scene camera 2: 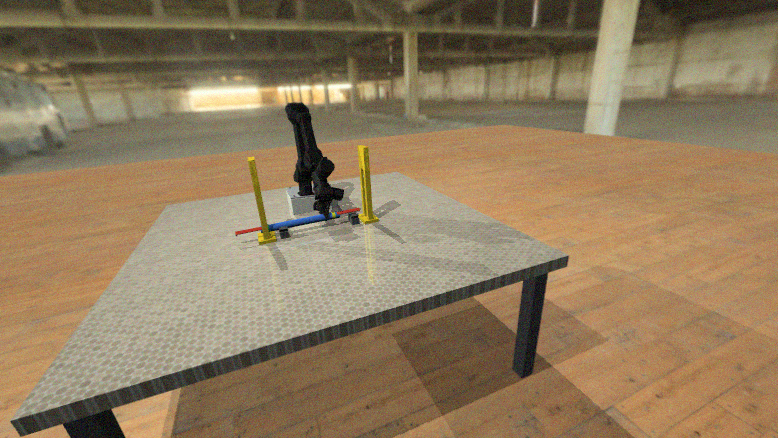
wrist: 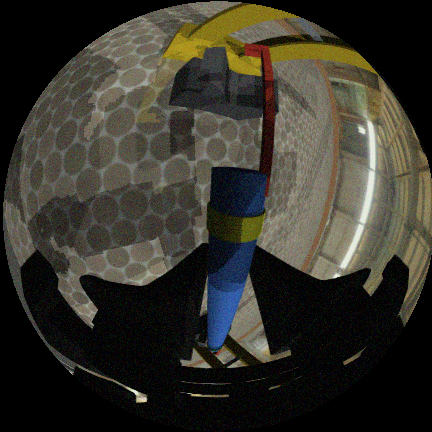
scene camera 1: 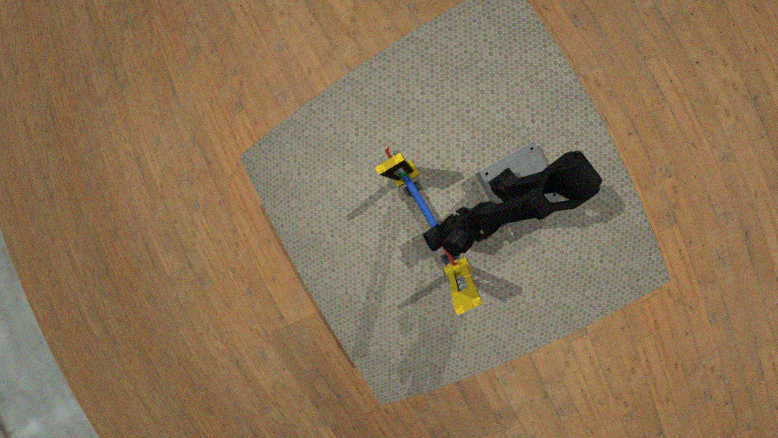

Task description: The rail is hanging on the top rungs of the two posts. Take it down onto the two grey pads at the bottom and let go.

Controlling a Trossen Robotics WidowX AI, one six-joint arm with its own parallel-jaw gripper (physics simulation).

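Places are measured from the arm's base along level axes (x back, y down, z right), in millimetres.
Where they show: gripper, fingertip midpoint: [scene camera 2: 326,219] [wrist: 227,249] [scene camera 1: 435,230]; arm's base, origin of the base link: [scene camera 2: 306,193] [scene camera 1: 501,184].
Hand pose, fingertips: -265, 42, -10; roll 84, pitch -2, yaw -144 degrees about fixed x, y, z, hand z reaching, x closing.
Each offset is from my fingertips to the centre of the thing, as dx, dy, dz. Level surfaces: height alone.
The blue rail {+12, -9, +95} [scene camera 1: 419,201] [scene camera 2: 302,221] [wrist: 227,300] has red end rods and a yellow band near one end. It is low between the posts, just above the grey pads' height and nearly level. My gripper [scene camera 1: 443,239] [scene camera 2: 328,215] [wrist: 227,249] is shut on the rail near the yellow band. One grey pad {-6, +10, -110} [scene camera 2: 354,219] [wrist: 220,92] is by the near post; in the wrist view the red rod passes above and to its right. The other grey pad [scene camera 1: 417,187] [scene camera 2: 284,233] is under the rail's far part; whether they touch is unclear.
The far yellow post {+21, -118, +227} [scene camera 1: 394,162] [scene camera 2: 256,195] and near yellow post {-11, -118, -171} [scene camera 1: 466,300] [scene camera 2: 364,182] [wrist: 240,18] stand at the rail's ends. The arm's grey base [scene camera 1: 519,163] [scene camera 2: 301,204] stands behind the rail on the tiled table {dy +32} [scene camera 1: 462,92] [scene camera 2: 244,310].
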